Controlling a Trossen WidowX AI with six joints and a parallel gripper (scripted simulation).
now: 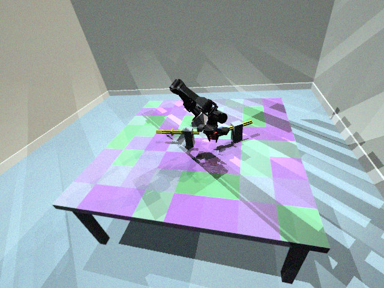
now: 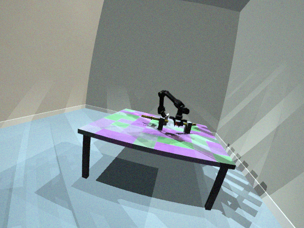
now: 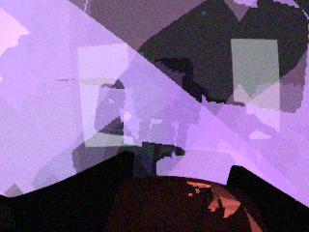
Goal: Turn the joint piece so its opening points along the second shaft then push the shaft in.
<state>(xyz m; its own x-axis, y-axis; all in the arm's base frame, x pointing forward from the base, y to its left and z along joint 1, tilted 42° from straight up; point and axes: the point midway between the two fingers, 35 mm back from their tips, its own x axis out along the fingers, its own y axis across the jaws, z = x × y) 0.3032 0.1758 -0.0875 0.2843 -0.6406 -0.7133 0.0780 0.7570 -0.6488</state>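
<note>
Right now my gripper tip is 2 cm past the joint piece and 4 cm below it.
</note>
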